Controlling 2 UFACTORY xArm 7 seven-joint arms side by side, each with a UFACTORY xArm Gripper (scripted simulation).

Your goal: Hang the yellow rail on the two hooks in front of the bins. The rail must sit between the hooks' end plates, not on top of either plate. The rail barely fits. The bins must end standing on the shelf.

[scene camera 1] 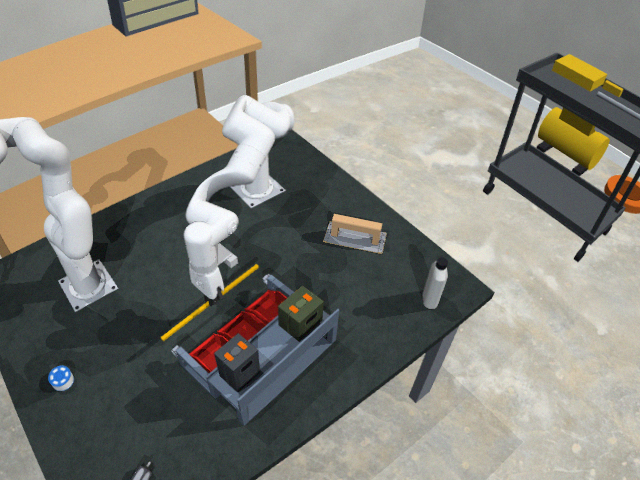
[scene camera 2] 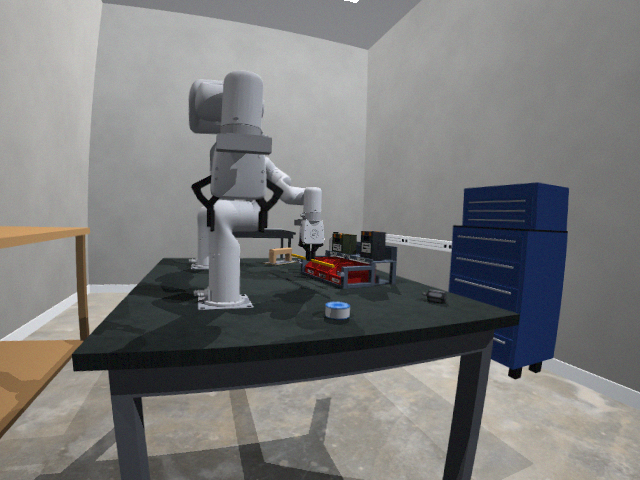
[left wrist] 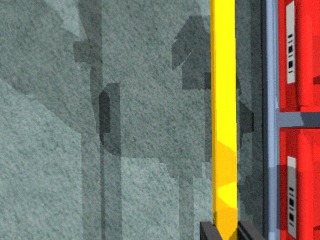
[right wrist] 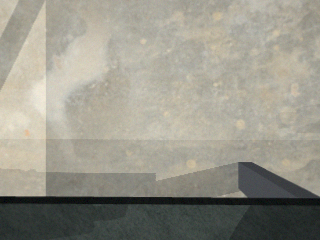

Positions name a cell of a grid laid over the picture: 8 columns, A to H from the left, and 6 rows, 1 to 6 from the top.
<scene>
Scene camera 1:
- my left gripper: C4
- grey-blue shelf: D5
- white bottle: F4
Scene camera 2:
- my left gripper: D4
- my right gripper: C3
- grey-blue shelf: E4
</scene>
